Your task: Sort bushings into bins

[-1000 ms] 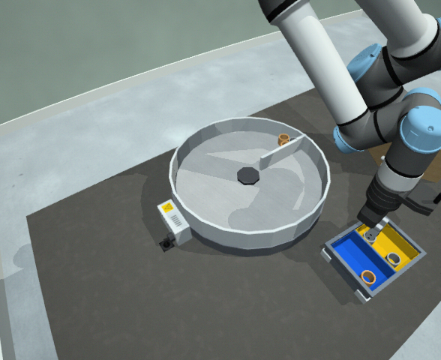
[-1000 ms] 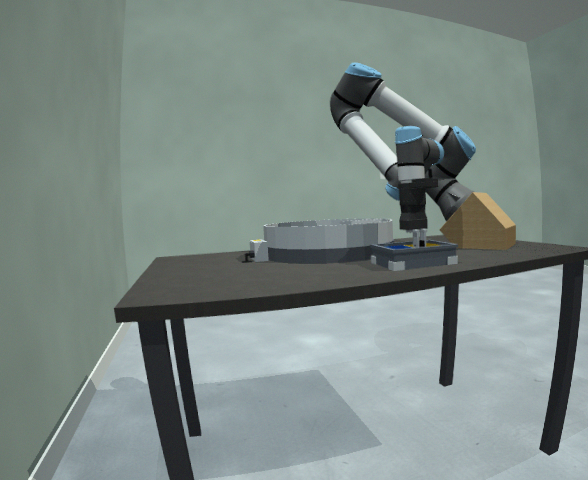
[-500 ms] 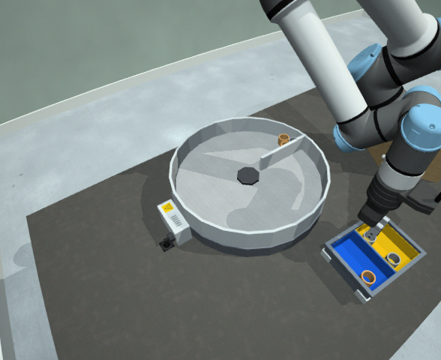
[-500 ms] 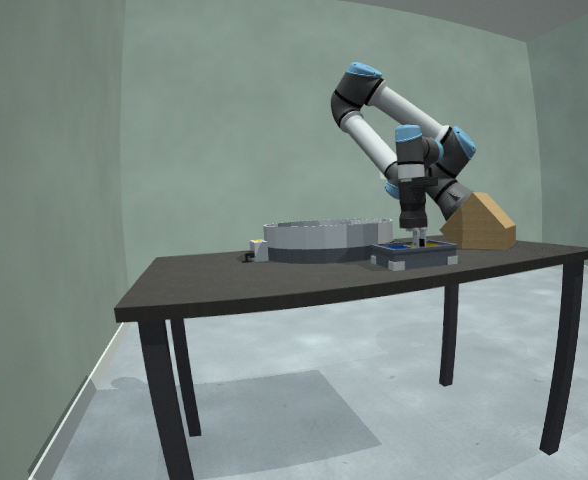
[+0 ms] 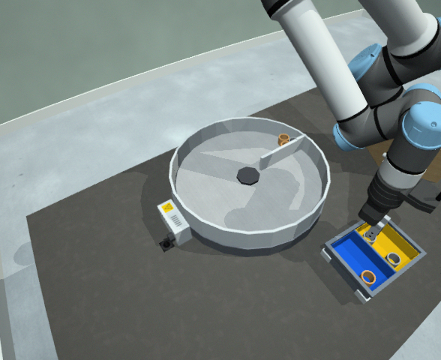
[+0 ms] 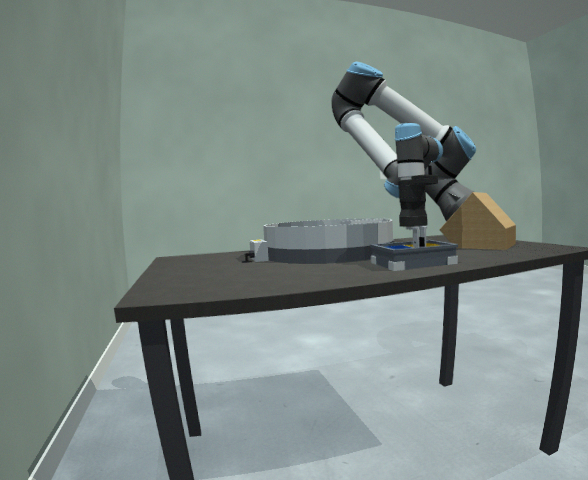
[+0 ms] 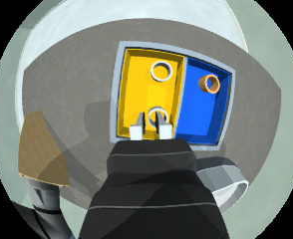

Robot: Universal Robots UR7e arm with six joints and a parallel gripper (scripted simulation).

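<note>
My gripper is now 4 cm short of the bin, 3 cm to the right of it and 2 cm above it. Also, from my hand: turntable 11 cm ahead, 33 cm to the right, 1 cm above.
</note>
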